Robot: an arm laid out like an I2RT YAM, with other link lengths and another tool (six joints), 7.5 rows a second.
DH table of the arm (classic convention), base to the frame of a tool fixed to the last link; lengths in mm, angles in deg. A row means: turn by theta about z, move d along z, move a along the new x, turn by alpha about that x. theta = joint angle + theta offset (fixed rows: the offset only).
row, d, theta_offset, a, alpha
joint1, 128.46, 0, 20, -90
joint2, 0, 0, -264, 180
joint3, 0, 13.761, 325.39, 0
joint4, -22.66, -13.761, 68.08, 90
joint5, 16.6, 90, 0, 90
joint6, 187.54, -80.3, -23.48, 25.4
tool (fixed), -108.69, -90, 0, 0
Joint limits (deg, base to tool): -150..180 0..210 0..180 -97..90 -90..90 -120..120
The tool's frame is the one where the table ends.
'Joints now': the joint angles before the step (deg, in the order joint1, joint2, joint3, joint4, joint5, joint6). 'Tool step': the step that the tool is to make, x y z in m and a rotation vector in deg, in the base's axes. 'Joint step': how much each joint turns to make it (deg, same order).
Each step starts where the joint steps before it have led.
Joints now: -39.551, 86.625, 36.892, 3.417, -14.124, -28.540
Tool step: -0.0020, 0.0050, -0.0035, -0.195, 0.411, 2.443
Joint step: 0.079, -0.592, -1.219, -0.095, -1.322, -2.071
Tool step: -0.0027, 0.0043, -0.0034, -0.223, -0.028, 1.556
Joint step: 0.010, -0.659, -1.389, 0.540, -0.938, -1.287
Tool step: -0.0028, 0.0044, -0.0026, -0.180, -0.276, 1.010
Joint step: 0.083, -0.838, -1.438, 0.731, -0.657, -0.684
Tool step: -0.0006, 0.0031, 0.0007, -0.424, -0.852, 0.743
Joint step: 0.177, -0.986, -1.061, 0.919, -0.542, -0.280
